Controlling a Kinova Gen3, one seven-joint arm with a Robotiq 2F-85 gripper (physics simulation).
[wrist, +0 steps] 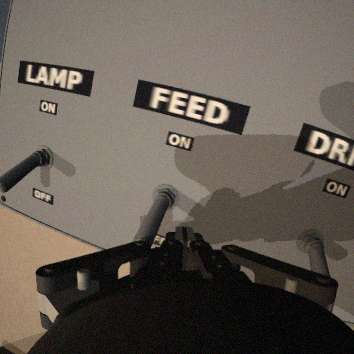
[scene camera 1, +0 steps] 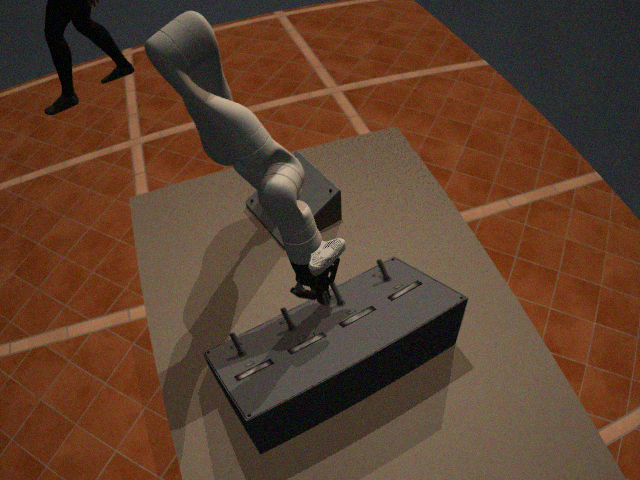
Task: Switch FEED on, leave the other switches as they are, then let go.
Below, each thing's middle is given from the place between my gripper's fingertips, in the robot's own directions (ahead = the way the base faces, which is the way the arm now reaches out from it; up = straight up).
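The feed switch (wrist: 147, 230) is 20 mm to the left of my hand, 10 mm ahead of it and 30 mm above it, and then there's the grey switch box (scene camera 1: 287, 380), which is 100 mm ahead of my hand and 40 mm to the right of it.
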